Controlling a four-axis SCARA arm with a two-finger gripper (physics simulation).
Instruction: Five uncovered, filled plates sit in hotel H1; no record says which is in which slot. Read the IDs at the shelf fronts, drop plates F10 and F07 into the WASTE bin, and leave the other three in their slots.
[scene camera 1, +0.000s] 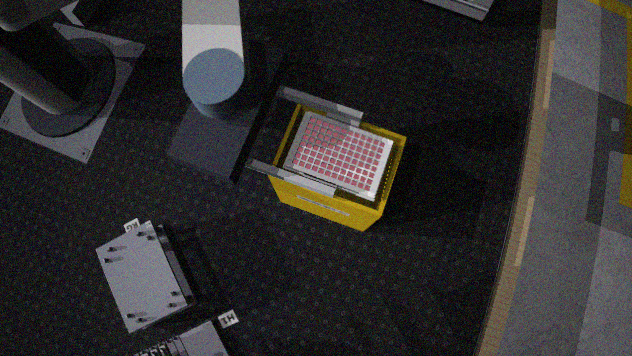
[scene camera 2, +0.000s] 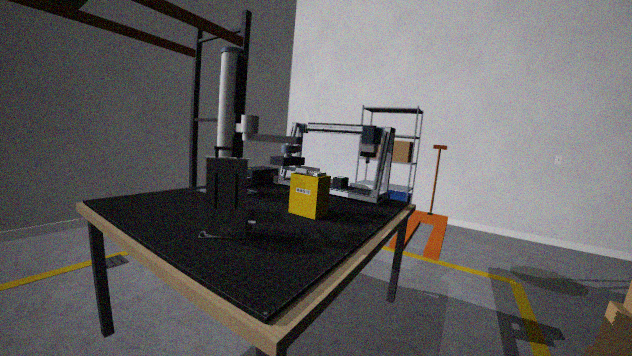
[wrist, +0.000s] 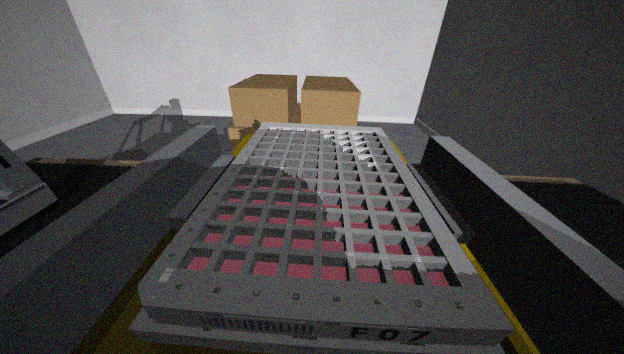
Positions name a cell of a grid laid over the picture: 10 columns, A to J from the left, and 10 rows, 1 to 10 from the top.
Observation:
In view: my gripper (scene camera 1: F5).
My gripper shows as well in the wrist view (wrist: F5).

